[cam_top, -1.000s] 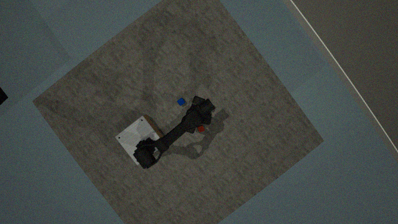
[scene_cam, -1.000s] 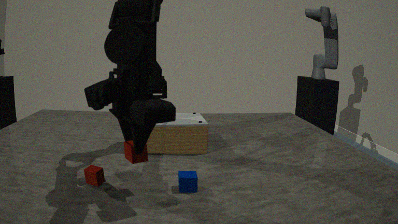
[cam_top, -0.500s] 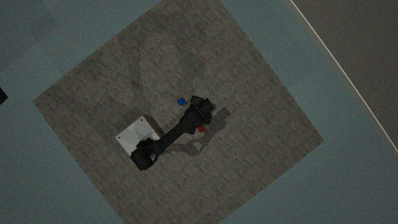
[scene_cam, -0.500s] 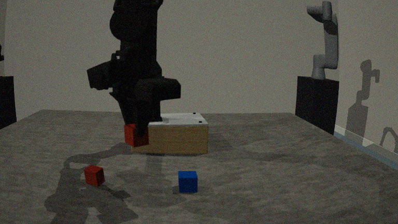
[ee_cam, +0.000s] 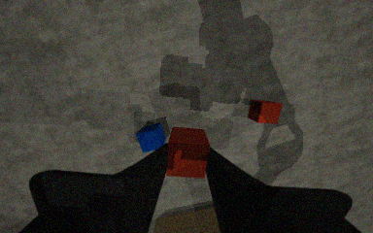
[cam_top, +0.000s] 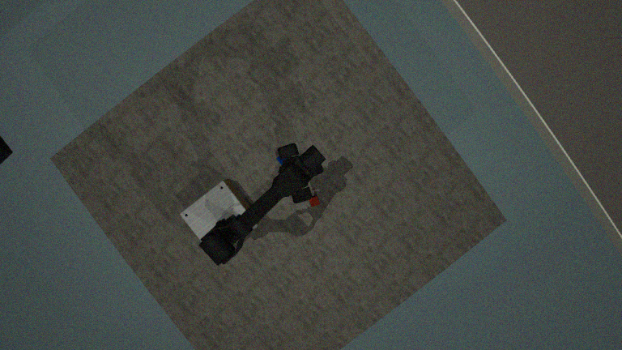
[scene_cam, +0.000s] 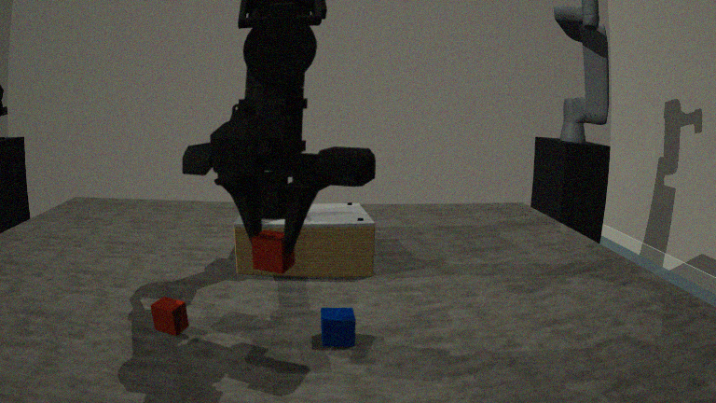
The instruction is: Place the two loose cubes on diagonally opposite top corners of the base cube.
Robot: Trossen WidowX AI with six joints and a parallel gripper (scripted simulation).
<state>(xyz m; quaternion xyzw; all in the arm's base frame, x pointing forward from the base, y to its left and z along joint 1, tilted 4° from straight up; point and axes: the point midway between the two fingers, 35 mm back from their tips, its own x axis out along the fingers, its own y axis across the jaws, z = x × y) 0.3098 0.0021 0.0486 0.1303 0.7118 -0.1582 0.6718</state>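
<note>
My gripper tip is now 10 mm past the blue cube, 70 mm to the right of it and 90 mm above it.
</note>
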